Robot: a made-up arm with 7 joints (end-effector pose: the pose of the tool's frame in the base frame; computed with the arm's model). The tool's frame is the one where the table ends. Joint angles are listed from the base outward.
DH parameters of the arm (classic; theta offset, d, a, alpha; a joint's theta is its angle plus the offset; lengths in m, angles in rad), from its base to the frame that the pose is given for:
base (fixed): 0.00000 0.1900 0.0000 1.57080
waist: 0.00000 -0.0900 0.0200 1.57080
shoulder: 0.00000 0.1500 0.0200 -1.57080
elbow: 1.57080 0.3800 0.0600 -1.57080
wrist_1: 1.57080 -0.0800 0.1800 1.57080
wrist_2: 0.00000 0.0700 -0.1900 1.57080
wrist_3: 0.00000 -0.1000 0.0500 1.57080
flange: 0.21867 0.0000 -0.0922 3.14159
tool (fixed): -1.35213 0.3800 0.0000 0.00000
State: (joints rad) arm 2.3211 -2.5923 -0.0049 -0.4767 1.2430 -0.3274 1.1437
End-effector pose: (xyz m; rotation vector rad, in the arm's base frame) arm -0.3791 0.6282 0.1904 -2.1676 -0.5037 1.5407
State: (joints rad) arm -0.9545 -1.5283 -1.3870 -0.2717 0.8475 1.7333 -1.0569
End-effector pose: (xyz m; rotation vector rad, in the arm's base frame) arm -0.1552 0.1720 -0.6694 -1.9094 -2.2967 0.5630
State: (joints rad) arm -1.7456 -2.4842 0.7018 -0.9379 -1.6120 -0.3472 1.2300
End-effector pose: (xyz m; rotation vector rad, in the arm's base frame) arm 0.2476 0.2840 -0.4393 -0.3327 2.3440 0.6774
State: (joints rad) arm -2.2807 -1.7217 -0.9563 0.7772 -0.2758 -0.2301 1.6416
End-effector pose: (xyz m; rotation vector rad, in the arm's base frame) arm 0.0892 0.2149 0.1938 -0.0167 1.0568 0.7242
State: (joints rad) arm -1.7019 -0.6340 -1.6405 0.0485 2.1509 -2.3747 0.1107
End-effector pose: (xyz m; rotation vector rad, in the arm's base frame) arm -0.2275 -0.2708 0.0609 1.3980 0.2875 0.8929
